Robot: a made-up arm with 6 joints. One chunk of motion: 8 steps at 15 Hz.
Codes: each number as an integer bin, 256 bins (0 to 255) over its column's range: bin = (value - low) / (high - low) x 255, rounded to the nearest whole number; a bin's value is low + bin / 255 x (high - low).
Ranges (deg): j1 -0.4..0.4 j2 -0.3..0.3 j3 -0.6..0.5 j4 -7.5..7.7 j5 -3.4..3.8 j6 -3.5..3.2
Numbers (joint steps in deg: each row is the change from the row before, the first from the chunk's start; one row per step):
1: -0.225 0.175 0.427 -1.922 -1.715 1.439
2: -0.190 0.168 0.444 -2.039 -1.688 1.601
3: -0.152 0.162 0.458 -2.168 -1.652 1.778
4: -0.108 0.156 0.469 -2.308 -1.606 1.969
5: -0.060 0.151 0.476 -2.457 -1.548 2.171
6: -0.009 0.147 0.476 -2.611 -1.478 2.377
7: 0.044 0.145 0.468 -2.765 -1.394 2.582
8: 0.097 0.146 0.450 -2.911 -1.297 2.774
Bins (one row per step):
1: 56 202 238 94 60 188
2: 67 199 242 92 61 194
3: 79 196 245 89 62 201
4: 93 194 248 87 64 208
5: 108 192 249 85 66 216
6: 125 190 249 82 68 224
7: 142 189 248 79 71 231
8: 158 190 243 77 74 239

